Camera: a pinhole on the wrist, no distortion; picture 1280 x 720 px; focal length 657.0 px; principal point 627.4 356.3 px. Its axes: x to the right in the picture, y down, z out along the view. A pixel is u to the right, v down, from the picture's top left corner.
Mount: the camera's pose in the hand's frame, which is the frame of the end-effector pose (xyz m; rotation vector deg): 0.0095 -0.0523 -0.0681 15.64 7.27 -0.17
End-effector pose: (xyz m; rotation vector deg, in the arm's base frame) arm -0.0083 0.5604 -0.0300 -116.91 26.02 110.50
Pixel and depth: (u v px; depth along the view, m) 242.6 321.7 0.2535
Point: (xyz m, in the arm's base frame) -0.1275 0.7657 0.0654
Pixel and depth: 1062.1 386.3 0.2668
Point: -0.1027 0.7252 -0.2574
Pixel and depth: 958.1 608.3 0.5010
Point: -0.3818 0.7324 -0.3798
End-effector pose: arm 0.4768 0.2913 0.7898 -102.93 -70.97 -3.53
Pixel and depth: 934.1 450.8 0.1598
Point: 0.4384 0.4270 0.8419
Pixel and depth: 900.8 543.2 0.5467
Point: 0.3924 0.8392 0.7054
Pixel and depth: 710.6 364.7 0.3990
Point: 0.2820 0.5949 0.7679
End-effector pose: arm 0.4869 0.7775 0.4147 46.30 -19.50 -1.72
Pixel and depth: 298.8 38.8 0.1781
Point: 0.4227 0.5954 0.3240
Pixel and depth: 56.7 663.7 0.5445
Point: -0.0623 0.4573 0.7029
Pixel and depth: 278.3 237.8 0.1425
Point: 0.4313 0.6546 0.3629
